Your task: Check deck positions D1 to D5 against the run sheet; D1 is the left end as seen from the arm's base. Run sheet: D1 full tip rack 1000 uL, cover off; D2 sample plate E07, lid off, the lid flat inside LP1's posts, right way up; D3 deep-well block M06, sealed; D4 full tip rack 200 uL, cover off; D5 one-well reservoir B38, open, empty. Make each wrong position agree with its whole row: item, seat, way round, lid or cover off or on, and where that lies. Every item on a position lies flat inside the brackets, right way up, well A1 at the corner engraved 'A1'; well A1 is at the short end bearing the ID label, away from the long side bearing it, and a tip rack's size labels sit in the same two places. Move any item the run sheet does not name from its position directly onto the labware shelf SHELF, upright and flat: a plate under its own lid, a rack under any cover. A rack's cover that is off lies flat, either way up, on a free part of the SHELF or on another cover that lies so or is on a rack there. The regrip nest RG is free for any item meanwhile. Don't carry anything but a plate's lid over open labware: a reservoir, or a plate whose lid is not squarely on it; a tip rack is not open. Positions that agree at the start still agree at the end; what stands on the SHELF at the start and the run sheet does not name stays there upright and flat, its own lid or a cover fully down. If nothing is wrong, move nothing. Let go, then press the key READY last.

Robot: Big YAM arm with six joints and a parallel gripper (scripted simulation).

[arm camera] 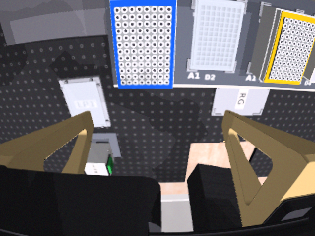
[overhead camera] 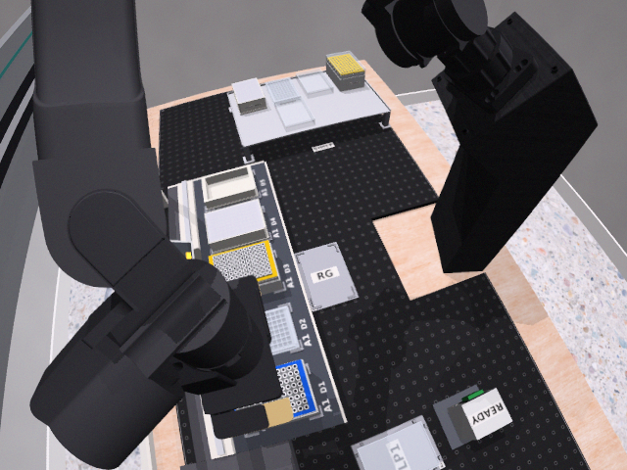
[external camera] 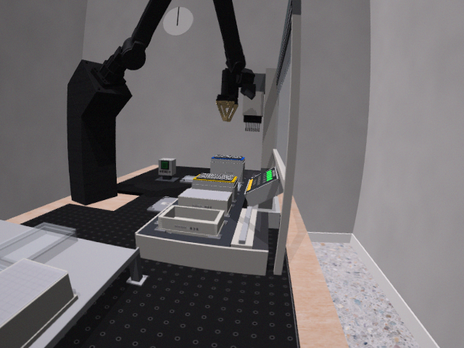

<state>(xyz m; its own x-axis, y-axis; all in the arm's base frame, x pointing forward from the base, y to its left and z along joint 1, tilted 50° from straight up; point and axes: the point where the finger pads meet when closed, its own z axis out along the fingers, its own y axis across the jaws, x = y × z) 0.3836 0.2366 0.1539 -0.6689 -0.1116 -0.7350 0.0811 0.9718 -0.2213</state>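
Now: hand 20 mm past the yellow-rimmed tip rack, 240 mm to the left of it and 200 mm above it. Round my hand: blue-rimmed tip rack (10 mm ahead, 10 mm to the left, 180 mm below); clear well plate (110 mm to the right, 240 mm below); pipetting head (120 mm ahead, 230 mm to the left, 90 mm above).
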